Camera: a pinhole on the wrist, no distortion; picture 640 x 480 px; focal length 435.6 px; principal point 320.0 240.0 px. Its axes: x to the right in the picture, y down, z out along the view. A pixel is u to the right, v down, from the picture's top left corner.
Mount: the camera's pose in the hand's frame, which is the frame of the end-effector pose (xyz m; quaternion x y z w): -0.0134 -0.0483 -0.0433 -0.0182 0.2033 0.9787 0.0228
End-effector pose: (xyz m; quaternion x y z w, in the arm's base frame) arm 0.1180 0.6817 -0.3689 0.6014 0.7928 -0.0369 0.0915
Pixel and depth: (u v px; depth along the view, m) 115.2 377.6 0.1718
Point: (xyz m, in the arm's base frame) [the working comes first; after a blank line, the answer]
In the camera's frame: -0.0808 0.0543 0.1718

0.0852 0.7060 -0.5186
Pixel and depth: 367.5 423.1 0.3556
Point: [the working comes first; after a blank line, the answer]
In the camera's frame: 0.0388 0.1495 0.3556

0.1299 0.5472 -0.6916
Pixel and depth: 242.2 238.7 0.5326
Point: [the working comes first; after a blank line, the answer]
In the camera's frame: -0.0951 -0.0016 0.5326

0.3012 0.7145 -0.8132
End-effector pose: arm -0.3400 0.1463 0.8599 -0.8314 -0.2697 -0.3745 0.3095
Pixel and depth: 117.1 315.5 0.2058
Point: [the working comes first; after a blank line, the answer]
In the camera's frame: -0.0959 0.0357 0.2058

-0.2240 0.2816 0.8334
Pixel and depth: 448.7 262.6 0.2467
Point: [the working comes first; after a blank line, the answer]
In the camera's frame: 0.0729 0.0128 0.2467

-0.2815 0.2312 0.6759
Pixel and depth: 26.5 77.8 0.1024
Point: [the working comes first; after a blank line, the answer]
In the camera's frame: -0.0690 -0.0381 0.1024

-0.2741 0.1693 0.8750
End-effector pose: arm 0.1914 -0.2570 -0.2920 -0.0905 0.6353 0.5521 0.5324
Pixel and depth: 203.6 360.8 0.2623
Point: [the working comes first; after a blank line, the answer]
In the camera's frame: -0.0701 0.0727 0.2623

0.3135 -0.0573 -0.2950
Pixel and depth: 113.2 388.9 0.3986
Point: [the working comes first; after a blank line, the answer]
In the camera's frame: -0.1892 0.1363 0.3986

0.3623 0.1166 -0.3596
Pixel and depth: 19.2 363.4 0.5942
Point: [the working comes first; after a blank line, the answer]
In the camera's frame: -0.4103 0.1683 0.5942

0.3612 0.3940 -0.4656
